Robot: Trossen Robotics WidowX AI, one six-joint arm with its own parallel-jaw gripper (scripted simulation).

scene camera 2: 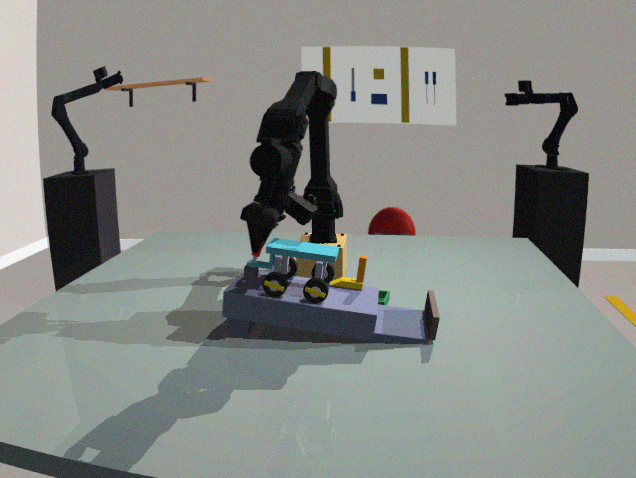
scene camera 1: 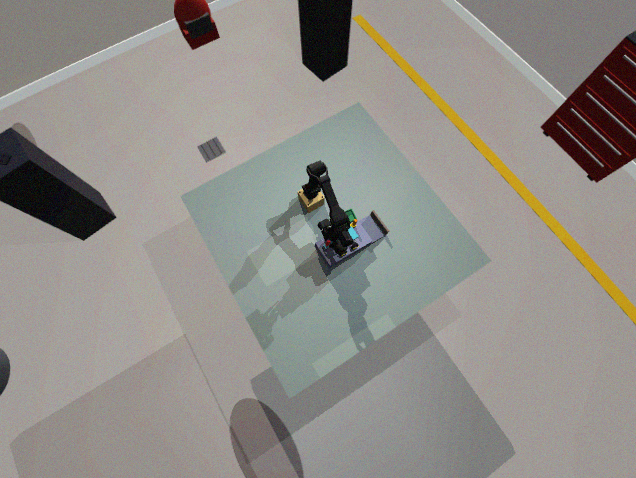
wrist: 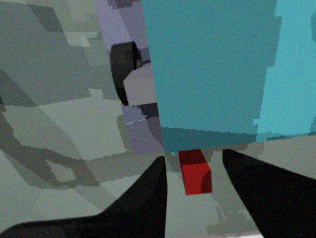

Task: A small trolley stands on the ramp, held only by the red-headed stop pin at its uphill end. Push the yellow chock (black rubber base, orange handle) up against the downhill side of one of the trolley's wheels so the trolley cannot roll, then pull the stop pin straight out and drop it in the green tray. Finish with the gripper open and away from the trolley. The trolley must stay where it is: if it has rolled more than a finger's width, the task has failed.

Scene:
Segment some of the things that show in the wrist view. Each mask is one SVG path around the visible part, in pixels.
The gripper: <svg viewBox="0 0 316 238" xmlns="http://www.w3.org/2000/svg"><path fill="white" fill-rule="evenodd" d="M165 157L159 156L122 196L118 197L98 215L22 222L1 232L0 238L165 238L168 192ZM223 150L223 164L229 175L229 180L263 238L316 238L315 179L268 162L265 163L231 149Z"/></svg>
A trolley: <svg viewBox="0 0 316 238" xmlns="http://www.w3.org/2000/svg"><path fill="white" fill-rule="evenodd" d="M111 45L111 73L120 102L125 106L157 103L165 153L172 152L172 155L178 155L178 151L316 135L316 0L141 0L151 63L142 64L134 41Z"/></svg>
A red-headed stop pin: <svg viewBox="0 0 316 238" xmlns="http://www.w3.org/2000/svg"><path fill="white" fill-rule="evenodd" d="M200 149L178 151L186 196L212 192L211 169Z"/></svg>

